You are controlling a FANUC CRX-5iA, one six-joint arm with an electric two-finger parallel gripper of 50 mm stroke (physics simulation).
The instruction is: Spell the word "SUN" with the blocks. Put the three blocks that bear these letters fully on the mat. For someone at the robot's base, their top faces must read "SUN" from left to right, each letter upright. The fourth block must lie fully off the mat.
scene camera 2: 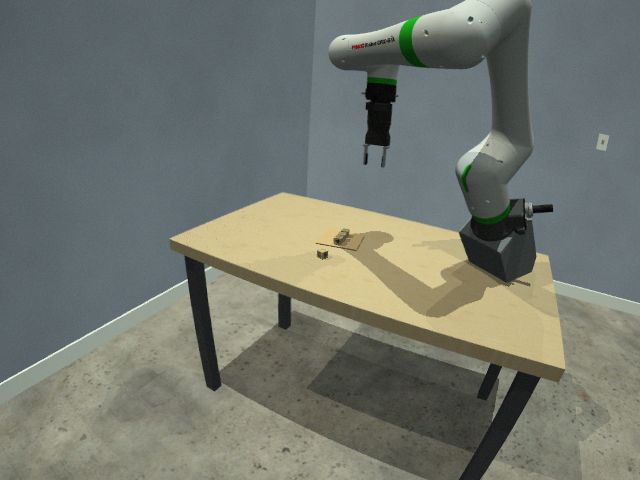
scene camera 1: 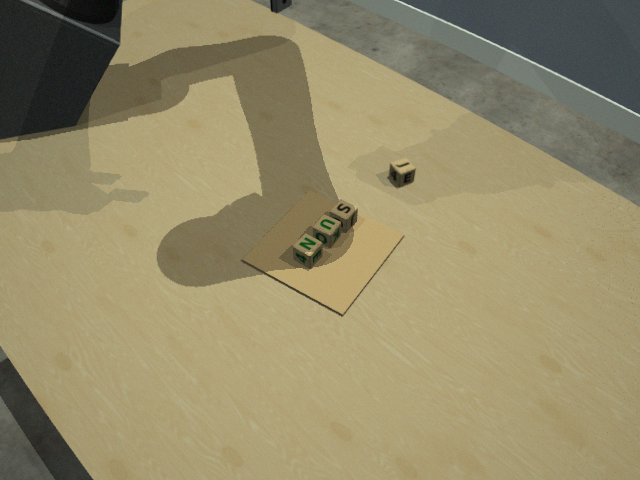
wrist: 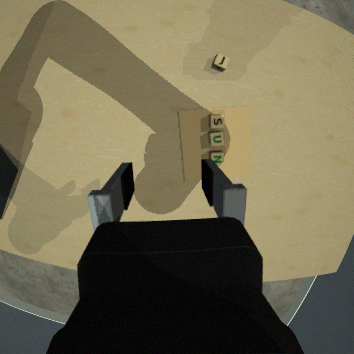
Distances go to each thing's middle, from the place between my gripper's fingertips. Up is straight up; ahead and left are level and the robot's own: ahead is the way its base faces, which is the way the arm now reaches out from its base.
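Labels:
Mat (scene camera 1: 341, 274), relative to my hand: 10 cm ahead of it, 28 cm below it.

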